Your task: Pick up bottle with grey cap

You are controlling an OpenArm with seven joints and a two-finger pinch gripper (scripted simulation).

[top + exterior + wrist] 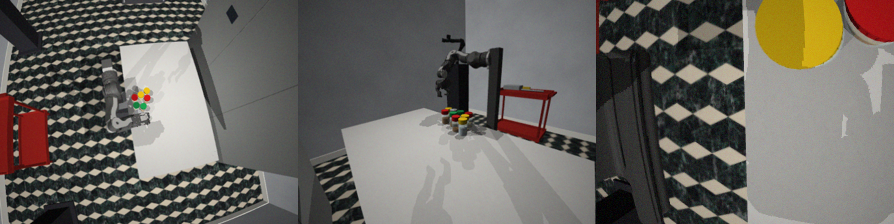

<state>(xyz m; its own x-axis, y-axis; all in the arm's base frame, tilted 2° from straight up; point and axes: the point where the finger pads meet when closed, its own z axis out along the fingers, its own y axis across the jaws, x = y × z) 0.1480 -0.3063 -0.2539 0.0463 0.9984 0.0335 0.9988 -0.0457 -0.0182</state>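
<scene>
Now: the yellow-capped bottle 10 mm behind my hand, 40 mm to the left of it and 150 mm below it. From my hand the other things lie so: grey-capped bottle: 100 mm to the left, 150 mm below; red-capped bottle: 100 mm ahead, 210 mm to the left, 150 mm below.
</scene>
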